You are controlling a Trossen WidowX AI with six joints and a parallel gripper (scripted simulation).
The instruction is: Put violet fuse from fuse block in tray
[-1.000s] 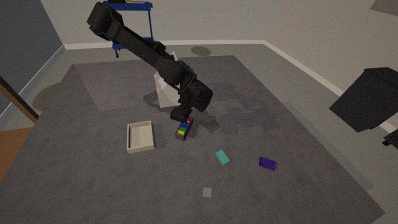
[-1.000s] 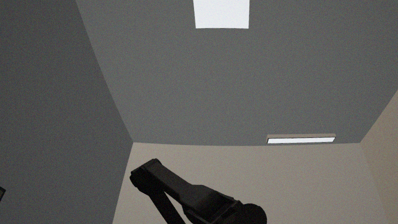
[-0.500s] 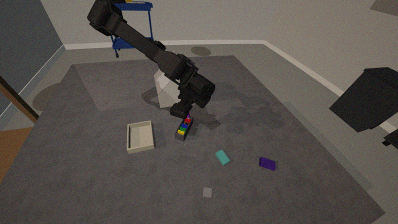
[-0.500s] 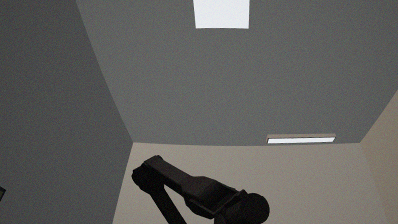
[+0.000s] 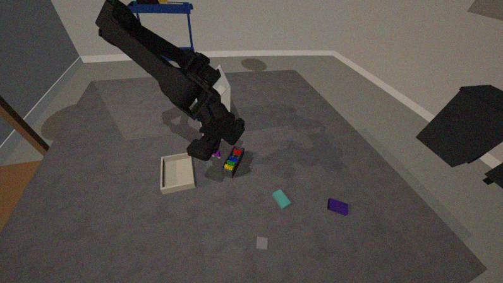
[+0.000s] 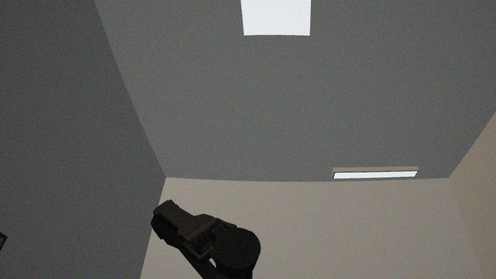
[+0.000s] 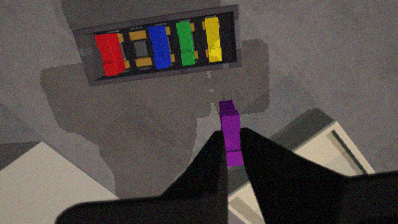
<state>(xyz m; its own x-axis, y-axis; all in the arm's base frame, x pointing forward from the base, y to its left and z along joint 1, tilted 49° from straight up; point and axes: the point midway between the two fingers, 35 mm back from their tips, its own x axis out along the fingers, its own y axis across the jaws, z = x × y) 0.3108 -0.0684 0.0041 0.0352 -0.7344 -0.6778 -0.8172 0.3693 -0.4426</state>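
Now: gripper tip 1 cm past the beige tray, 13 cm to the left of it and 9 cm above it. Also, from my gripper tip: violet fuse: 1 cm below; grey tile: 27 cm ahead, 8 cm to the left, 9 cm below.
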